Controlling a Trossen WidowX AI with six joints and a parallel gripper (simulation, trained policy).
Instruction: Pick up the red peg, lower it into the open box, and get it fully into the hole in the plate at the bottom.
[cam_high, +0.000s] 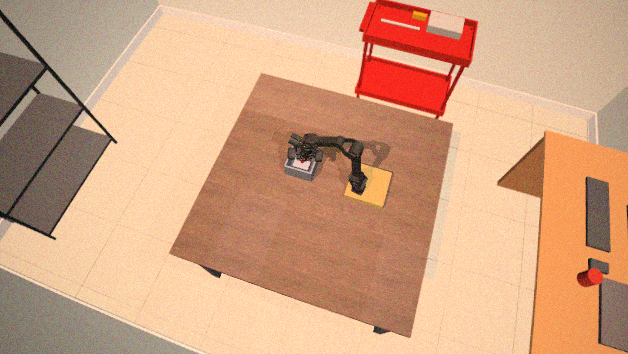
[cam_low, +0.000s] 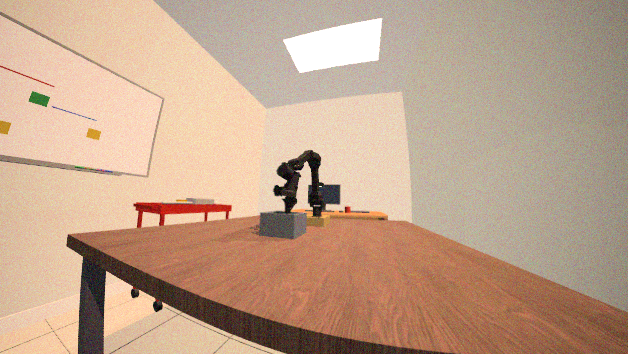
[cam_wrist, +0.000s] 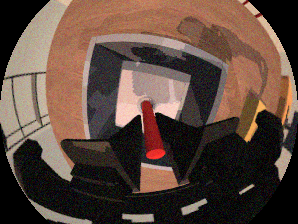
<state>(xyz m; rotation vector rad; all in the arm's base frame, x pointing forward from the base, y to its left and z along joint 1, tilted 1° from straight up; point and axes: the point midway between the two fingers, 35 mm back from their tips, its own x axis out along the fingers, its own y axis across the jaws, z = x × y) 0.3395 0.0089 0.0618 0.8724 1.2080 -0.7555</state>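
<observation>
Right now my gripper tip is right at the red peg. Round my gripper tip: plate: 10 mm ahead, 40 mm below; then grey box: 10 mm ahead, 60 mm below.
</observation>
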